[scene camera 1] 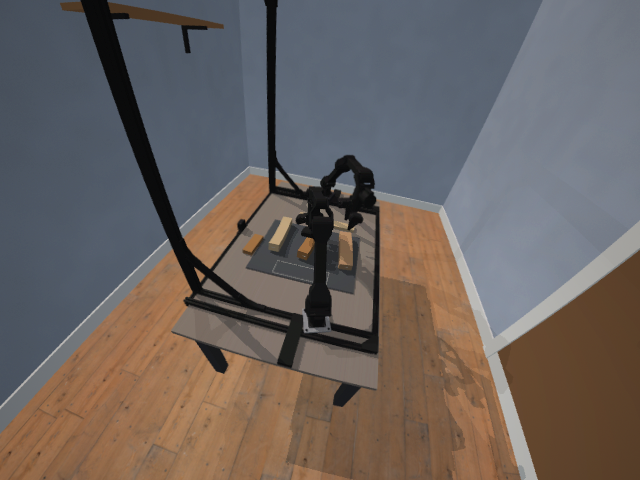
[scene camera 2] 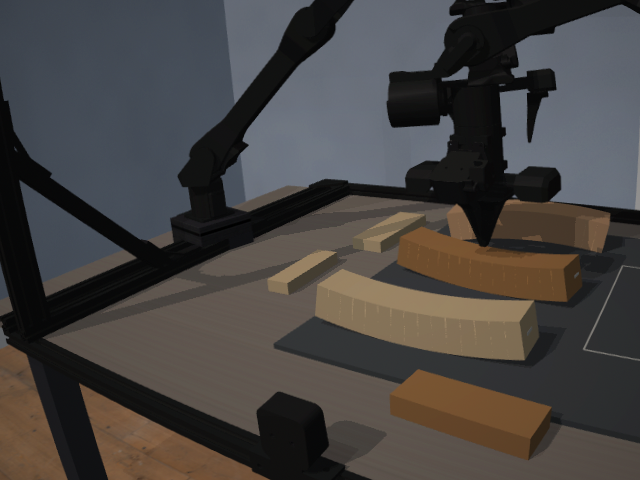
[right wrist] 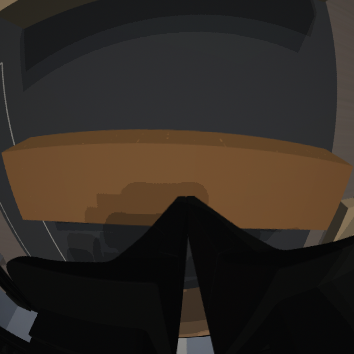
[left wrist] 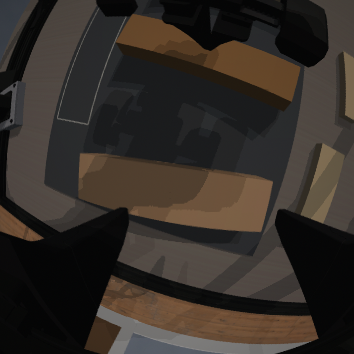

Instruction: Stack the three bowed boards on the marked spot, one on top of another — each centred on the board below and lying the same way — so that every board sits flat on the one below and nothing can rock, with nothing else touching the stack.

Labels:
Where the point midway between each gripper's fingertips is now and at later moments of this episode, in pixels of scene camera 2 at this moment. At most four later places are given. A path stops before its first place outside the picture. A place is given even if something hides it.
My left gripper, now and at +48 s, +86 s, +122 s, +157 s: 498, 145; 384, 140; 384, 140; 384, 140; 384, 141
My right gripper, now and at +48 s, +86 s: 484, 245; 512, 203; 528, 233

